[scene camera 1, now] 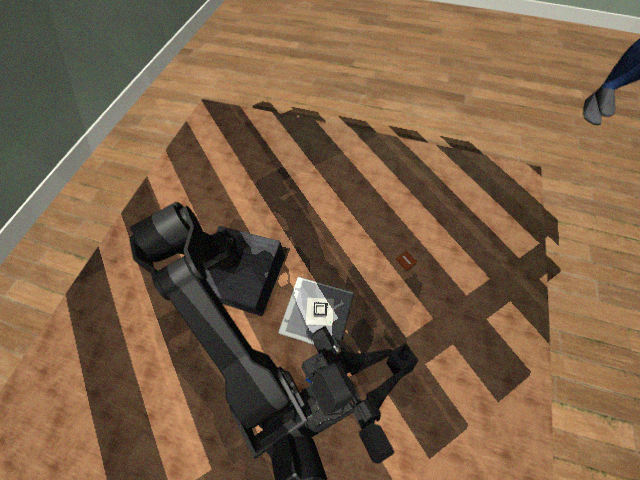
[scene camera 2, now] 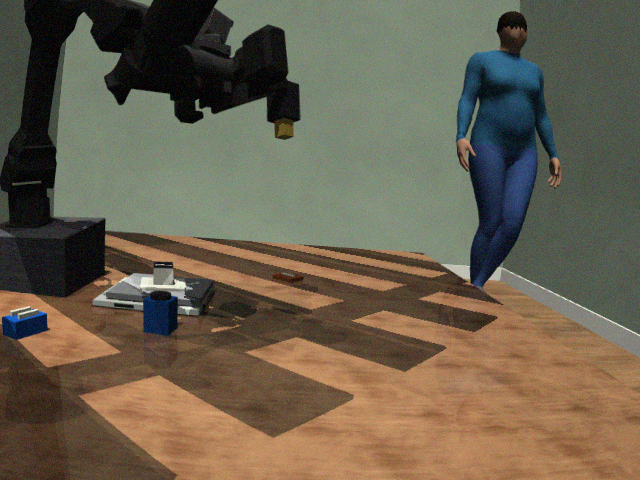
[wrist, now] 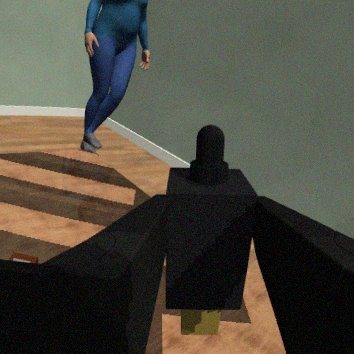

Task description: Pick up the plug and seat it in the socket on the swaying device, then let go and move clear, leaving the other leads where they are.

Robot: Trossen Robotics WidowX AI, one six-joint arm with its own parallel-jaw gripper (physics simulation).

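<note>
My gripper (scene camera 1: 395, 359) (scene camera 2: 273, 96) (wrist: 209, 207) is shut on the plug (scene camera 1: 404, 356) (scene camera 2: 285, 105) (wrist: 207, 250), a black block with a rounded stub on one end and a yellow tip on the other. In the scene camera 2 view the plug is high above the table, with its yellow tip (scene camera 2: 283, 129) (wrist: 200, 322) pointing down. The socket (scene camera 1: 320, 308) (scene camera 2: 163, 273), a small square dark-rimmed housing, stands upright on a white plate on the grey and white device (scene camera 1: 342, 304) (scene camera 2: 199, 294). The device is apart from the plug. The yellow tip is hidden in the scene camera 1 view.
A blue block with a black round top (scene camera 2: 160, 315) stands in front of the device. A low blue block with pale strips (scene camera 2: 24, 324) is at the left. A flat orange-red piece (scene camera 1: 406, 260) (scene camera 2: 287, 277) (wrist: 25, 258) lies beyond the device. A person (scene camera 2: 504, 113) stands beyond the table.
</note>
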